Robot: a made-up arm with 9 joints.
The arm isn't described. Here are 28 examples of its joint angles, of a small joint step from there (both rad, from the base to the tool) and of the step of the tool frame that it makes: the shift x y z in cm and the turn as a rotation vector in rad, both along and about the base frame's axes.
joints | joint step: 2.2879 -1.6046 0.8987 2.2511 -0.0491 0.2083 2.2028 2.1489 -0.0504 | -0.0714 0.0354 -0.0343 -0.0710 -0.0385 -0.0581 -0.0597 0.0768 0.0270
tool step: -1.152 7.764 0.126 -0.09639 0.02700 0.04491
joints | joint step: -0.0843 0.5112 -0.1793 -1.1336 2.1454 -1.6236 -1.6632 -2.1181 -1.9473 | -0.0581 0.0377 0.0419 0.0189 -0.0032 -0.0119 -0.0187 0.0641 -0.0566
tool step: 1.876 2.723 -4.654 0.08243 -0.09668 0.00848
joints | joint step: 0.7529 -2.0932 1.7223 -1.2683 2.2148 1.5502 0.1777 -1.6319 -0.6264 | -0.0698 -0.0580 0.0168 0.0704 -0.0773 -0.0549 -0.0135 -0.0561 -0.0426
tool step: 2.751 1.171 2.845 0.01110 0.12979 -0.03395
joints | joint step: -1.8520 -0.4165 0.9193 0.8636 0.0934 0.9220 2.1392 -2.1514 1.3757 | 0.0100 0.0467 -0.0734 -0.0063 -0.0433 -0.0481 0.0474 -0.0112 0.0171
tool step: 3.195 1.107 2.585 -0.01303 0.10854 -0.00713
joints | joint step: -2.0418 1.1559 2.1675 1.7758 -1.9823 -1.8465 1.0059 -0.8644 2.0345 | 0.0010 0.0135 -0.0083 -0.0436 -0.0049 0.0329 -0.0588 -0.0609 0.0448
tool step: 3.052 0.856 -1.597 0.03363 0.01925 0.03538
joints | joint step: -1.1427 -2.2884 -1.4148 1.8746 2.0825 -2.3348 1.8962 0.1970 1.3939 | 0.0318 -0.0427 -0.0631 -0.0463 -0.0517 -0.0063 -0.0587 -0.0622 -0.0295
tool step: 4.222 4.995 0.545 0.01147 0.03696 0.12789
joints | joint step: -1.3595 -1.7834 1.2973 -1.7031 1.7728 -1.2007 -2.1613 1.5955 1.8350 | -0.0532 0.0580 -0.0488 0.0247 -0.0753 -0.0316 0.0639 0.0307 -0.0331
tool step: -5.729 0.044 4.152 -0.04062 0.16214 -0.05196
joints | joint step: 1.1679 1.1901 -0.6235 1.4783 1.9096 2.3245 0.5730 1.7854 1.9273 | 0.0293 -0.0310 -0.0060 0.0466 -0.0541 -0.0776 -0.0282 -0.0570 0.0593
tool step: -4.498 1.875 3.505 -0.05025 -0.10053 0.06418
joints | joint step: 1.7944 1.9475 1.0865 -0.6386 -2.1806 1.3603 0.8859 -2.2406 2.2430 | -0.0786 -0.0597 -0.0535 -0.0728 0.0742 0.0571 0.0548 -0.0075 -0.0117
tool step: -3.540 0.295 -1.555 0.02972 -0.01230 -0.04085
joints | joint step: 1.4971 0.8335 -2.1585 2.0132 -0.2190 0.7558 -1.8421 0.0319 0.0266 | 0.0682 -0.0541 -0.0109 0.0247 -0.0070 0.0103 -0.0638 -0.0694 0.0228
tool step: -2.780 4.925 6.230 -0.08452 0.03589 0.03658
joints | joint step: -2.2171 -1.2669 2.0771 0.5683 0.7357 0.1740 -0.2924 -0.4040 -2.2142 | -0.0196 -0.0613 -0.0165 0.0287 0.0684 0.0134 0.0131 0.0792 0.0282
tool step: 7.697 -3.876 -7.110 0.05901 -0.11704 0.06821
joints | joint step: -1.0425 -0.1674 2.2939 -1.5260 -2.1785 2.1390 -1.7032 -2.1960 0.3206 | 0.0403 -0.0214 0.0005 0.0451 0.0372 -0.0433 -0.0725 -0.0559 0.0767
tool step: -2.381 -0.986 -1.806 -0.03592 0.01324 -0.05222
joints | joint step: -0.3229 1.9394 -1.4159 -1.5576 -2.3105 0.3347 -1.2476 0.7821 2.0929 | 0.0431 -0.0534 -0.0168 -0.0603 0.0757 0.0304 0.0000 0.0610 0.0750
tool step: 2.947 -6.465 -0.360 0.04832 0.04711 -0.08589
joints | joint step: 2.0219 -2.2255 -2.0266 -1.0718 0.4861 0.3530 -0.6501 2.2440 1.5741 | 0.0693 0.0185 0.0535 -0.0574 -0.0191 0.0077 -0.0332 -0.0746 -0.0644
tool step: -1.971 7.246 -3.005 -0.03837 -0.04498 -0.10432
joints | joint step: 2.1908 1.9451 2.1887 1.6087 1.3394 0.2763 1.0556 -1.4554 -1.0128 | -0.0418 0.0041 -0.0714 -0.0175 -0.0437 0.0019 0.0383 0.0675 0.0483
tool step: -3.045 -2.700 0.955 0.08274 -0.06160 0.00607
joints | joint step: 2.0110 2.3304 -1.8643 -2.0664 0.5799 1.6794 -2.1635 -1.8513 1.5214 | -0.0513 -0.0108 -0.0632 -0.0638 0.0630 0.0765 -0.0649 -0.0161 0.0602
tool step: 1.257 -1.677 0.388 -0.06510 -0.05775 -0.06728
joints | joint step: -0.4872 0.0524 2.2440 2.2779 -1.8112 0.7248 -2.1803 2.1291 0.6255 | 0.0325 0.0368 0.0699 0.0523 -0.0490 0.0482 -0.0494 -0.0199 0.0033
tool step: 0.806 5.174 0.064 -0.14700 0.03547 -0.06609
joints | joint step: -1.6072 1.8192 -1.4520 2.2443 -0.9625 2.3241 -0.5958 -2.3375 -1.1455 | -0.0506 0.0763 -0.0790 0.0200 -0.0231 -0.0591 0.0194 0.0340 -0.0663
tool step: 10.048 -1.890 5.955 0.05299 -0.02852 -0.10816
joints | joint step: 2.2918 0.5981 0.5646 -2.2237 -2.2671 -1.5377 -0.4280 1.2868 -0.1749 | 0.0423 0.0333 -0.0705 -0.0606 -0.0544 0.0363 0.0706 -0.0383 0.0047
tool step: -3.114 5.020 -0.867 0.05327 0.14704 0.09589
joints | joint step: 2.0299 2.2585 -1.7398 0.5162 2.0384 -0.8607 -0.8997 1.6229 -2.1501 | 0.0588 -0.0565 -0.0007 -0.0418 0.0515 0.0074 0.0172 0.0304 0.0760
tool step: -5.902 2.817 4.662 -0.05916 0.03901 -0.15768
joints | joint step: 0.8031 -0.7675 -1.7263 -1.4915 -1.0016 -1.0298 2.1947 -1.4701 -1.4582 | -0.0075 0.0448 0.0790 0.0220 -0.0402 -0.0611 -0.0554 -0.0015 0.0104
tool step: 2.216 2.742 0.019 -0.03265 0.03778 0.03089
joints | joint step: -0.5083 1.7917 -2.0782 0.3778 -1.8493 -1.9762 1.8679 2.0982 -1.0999 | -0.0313 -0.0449 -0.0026 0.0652 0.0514 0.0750 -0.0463 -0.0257 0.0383
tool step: -0.493 2.413 1.146 0.14921 -0.08483 -0.05806
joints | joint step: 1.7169 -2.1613 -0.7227 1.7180 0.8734 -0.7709 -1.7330 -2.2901 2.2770 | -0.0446 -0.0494 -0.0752 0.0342 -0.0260 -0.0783 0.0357 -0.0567 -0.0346
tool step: -0.887 -2.373 9.244 0.16301 -0.10512 -0.00279
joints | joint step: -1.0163 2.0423 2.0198 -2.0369 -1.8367 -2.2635 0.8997 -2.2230 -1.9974 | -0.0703 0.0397 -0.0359 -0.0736 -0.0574 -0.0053 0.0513 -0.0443 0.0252
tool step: -4.501 1.706 3.337 -0.04762 -0.01301 -0.07429
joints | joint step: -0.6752 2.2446 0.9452 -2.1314 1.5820 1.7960 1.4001 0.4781 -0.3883 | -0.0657 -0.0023 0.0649 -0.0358 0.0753 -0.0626 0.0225 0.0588 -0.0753
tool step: -3.900 1.898 -7.018 0.17865 0.19380 -0.06122
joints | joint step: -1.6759 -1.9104 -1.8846 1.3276 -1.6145 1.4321 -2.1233 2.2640 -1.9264 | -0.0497 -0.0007 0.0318 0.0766 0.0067 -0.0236 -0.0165 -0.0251 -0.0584
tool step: -1.042 2.484 -2.178 0.01886 -0.03078 -0.00535
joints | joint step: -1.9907 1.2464 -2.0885 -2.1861 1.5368 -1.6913 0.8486 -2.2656 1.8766 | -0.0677 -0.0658 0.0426 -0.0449 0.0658 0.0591 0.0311 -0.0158 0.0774
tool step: -1.724 -1.747 0.134 -0.04713 -0.07349 0.07049
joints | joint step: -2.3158 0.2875 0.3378 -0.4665 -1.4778 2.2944 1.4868 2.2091 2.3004 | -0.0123 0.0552 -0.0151 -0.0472 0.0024 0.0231 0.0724 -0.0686 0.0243
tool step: 2.543 0.162 -2.241 -0.04058 0.02242 -0.07193
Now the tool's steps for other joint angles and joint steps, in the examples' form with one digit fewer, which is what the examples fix.
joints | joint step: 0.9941 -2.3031 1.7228 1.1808 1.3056 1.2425 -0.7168 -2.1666 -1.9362 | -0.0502 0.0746 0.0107 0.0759 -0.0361 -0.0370 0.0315 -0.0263 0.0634
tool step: -4.52 1.67 -1.74 -0.0267 0.1181 0.0344
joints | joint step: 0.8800 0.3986 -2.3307 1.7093 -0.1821 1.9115 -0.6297 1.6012 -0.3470 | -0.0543 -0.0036 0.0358 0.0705 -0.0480 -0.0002 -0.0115 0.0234 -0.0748
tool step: 0.09 -0.17 -5.12 -0.0001 -0.0308 -0.0544
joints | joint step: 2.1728 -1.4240 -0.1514 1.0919 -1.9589 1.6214 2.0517 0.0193 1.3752 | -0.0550 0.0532 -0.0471 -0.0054 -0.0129 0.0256 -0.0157 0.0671 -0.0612
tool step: 2.74 5.32 2.12 0.0540 -0.0614 0.1234
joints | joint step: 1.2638 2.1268 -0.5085 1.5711 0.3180 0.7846 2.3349 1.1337 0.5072 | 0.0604 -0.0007 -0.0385 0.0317 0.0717 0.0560 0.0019 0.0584 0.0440
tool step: 6.97 11.36 5.62 -0.1708 0.1059 0.0525
